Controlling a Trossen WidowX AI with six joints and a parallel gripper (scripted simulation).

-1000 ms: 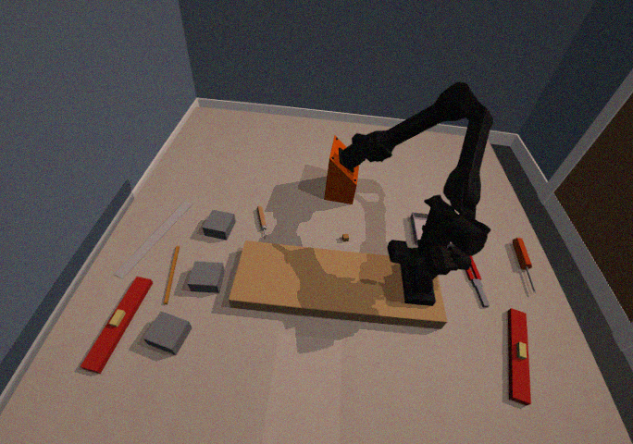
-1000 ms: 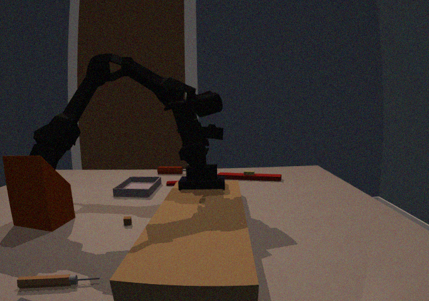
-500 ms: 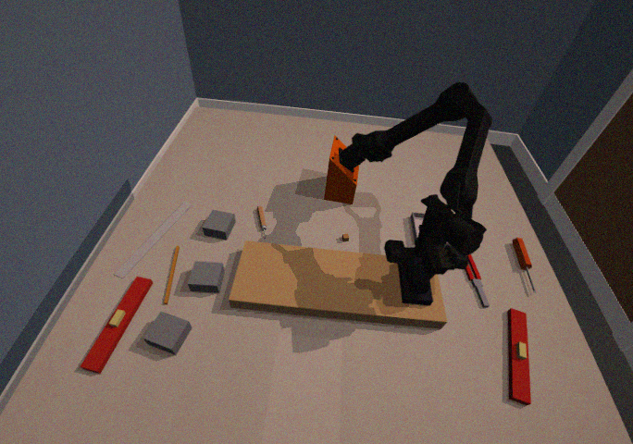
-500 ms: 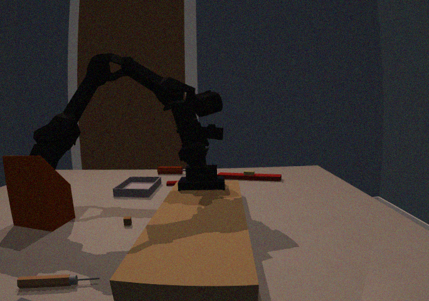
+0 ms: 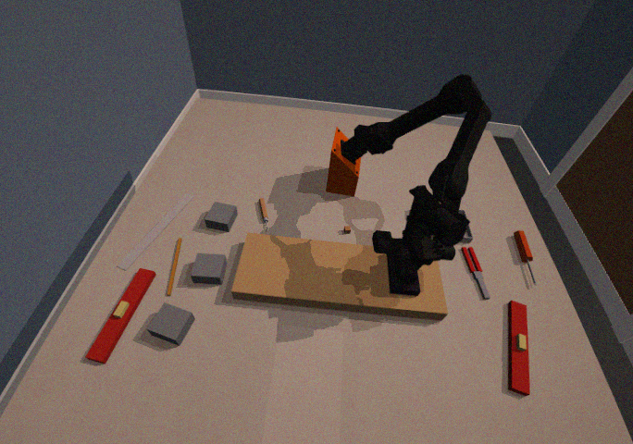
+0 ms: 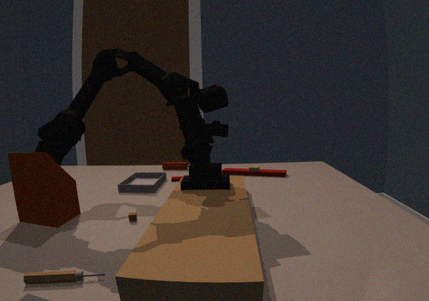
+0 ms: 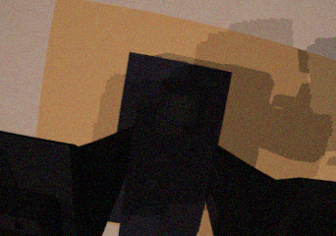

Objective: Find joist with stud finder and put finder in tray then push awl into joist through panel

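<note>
Right now my gripper tip is 21 cm past the grey tray, 18 cm to the right of it and 5 cm above it. Also, from my gripper tip: stud finder: 1 cm ahead, 2 cm above; then awl: 22 cm behind, 36 cm to the right, 6 cm below; then small cube: 18 cm behind, 12 cm to the right, 6 cm below.
</note>
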